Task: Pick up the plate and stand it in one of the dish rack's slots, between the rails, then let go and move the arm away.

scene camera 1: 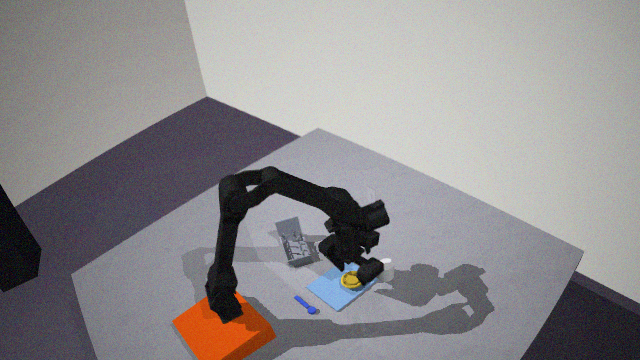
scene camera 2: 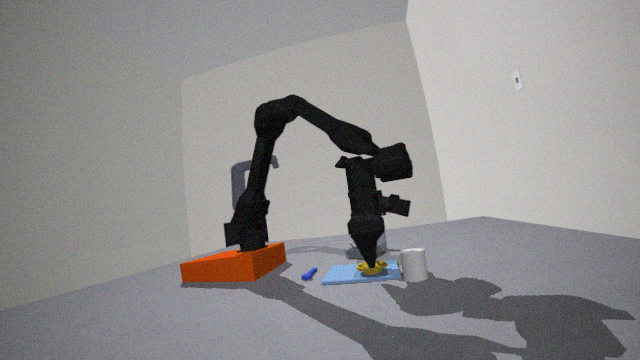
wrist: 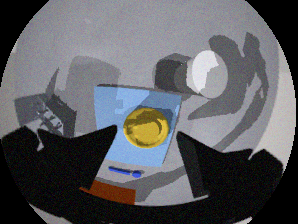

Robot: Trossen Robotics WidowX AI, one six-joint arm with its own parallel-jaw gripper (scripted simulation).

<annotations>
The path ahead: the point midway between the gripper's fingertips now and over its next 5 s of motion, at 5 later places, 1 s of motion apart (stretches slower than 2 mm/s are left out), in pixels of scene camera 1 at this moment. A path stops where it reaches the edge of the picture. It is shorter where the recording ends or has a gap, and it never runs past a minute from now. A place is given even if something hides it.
My gripper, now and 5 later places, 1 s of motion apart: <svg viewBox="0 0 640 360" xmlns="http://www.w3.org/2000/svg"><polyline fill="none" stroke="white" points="353,277 352,277 352,239 291,223 313,226 306,231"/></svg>
</annotations>
